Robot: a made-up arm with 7 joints. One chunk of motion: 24 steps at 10 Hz.
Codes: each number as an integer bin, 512 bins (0 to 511) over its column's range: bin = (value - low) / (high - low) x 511, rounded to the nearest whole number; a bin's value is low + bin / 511 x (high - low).
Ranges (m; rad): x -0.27..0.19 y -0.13..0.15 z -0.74..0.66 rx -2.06..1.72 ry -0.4..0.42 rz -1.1..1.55
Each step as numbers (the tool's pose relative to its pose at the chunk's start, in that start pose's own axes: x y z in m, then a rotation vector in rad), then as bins.
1 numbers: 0.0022 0.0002 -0.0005 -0.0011 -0.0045 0.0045
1 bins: 302 238 270 278 246 213
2 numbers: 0.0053 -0.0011 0.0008 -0.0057 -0.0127 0.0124
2 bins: 306 235 270 278 241 215
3 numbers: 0.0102 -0.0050 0.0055 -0.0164 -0.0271 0.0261
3 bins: 311 228 272 276 232 217
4 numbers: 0.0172 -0.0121 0.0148 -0.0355 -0.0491 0.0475
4 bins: 319 215 276 274 219 221
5 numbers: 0.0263 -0.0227 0.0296 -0.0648 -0.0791 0.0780
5 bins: 329 196 281 270 200 227
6 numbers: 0.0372 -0.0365 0.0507 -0.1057 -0.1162 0.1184
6 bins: 341 171 289 264 177 235
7 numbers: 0.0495 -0.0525 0.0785 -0.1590 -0.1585 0.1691
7 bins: 355 141 299 257 150 245
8 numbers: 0.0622 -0.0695 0.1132 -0.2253 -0.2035 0.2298
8 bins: 369 110 311 248 122 256
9 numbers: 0.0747 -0.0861 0.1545 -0.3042 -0.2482 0.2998
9 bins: 383 80 326 237 95 270
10 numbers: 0.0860 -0.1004 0.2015 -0.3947 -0.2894 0.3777
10 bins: 395 54 344 225 69 285
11 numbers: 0.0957 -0.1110 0.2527 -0.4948 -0.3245 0.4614
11 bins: 406 35 362 212 47 301
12 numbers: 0.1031 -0.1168 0.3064 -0.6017 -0.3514 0.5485
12 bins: 414 24 382 197 30 318
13 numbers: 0.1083 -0.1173 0.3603 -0.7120 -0.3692 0.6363
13 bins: 420 23 402 182 19 335
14 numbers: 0.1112 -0.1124 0.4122 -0.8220 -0.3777 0.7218
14 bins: 423 32 421 167 14 351
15 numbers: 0.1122 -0.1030 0.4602 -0.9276 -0.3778 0.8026
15 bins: 425 49 438 153 14 367
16 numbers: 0.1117 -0.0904 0.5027 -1.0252 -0.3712 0.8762
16 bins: 424 72 454 140 18 381
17 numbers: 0.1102 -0.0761 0.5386 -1.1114 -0.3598 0.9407
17 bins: 422 98 467 128 25 394
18 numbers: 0.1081 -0.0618 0.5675 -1.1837 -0.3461 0.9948
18 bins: 420 124 477 118 34 404
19 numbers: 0.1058 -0.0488 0.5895 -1.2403 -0.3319 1.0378
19 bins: 417 148 485 111 42 412
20 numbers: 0.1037 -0.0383 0.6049 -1.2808 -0.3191 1.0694
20 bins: 415 167 491 105 50 418
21 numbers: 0.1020 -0.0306 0.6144 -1.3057 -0.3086 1.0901
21 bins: 413 181 494 102 57 422
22 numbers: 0.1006 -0.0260 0.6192 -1.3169 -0.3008 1.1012
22 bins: 412 190 496 100 62 424
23 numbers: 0.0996 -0.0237 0.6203 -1.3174 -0.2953 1.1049
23 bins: 411 194 497 100 65 425
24 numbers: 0.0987 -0.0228 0.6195 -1.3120 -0.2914 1.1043
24 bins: 410 196 496 101 68 425
